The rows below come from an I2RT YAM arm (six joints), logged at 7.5 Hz.
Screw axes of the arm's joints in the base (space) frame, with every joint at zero. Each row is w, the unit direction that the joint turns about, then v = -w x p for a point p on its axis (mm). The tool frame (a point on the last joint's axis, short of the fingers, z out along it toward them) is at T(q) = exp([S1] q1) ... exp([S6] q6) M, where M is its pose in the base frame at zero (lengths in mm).
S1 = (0, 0, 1, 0.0, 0.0, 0.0)
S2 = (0, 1, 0, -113.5, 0.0, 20.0)
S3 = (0, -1, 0, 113.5, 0.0, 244.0)
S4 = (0, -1, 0, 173.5, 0.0, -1.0)
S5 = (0, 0, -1, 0.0, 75.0, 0.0)
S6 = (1, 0, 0, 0.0, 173.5, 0.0)
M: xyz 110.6 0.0 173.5 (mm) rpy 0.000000 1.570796 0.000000 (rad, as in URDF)
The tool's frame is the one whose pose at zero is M.
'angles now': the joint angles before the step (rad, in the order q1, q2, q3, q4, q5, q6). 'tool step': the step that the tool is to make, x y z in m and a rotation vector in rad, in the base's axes. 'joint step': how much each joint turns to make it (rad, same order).
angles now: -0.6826 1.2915 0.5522 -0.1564 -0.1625 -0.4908
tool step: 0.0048 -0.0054 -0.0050 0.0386 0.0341 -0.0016
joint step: -0.0061 0.0570 0.0323 -0.0259 -0.0093 0.0014
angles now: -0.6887 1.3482 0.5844 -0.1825 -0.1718 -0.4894
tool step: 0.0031 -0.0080 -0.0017 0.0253 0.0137 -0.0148
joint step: -0.0182 0.0432 0.0322 -0.0152 -0.0106 0.0033
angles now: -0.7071 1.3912 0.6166 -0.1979 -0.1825 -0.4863
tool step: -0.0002 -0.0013 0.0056 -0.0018 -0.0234 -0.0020
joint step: -0.0064 -0.0153 0.0078 -0.0033 -0.0139 0.0044
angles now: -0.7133 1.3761 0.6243 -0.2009 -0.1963 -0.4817
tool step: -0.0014 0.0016 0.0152 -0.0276 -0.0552 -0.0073
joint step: 0.0001 -0.0584 0.0061 -0.0017 -0.0077 0.0154
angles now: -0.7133 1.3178 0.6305 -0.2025 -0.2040 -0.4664
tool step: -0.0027 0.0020 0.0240 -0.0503 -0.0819 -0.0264
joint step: -0.0002 -0.0843 0.0154 0.0013 0.0059 0.0305
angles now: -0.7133 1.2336 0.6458 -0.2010 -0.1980 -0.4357
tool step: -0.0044 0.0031 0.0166 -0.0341 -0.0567 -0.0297
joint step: -0.0002 -0.0662 0.0062 -0.0017 0.0138 0.0289
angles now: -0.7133 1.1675 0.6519 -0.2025 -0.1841 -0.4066
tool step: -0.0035 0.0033 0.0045 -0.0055 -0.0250 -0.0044
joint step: 0.0002 -0.0339 -0.0090 -0.0001 -0.0044 0.0125
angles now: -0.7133 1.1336 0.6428 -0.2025 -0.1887 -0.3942
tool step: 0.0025 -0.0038 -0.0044 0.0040 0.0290 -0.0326
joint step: 0.0000 0.0305 0.0073 0.0002 0.0352 0.0091
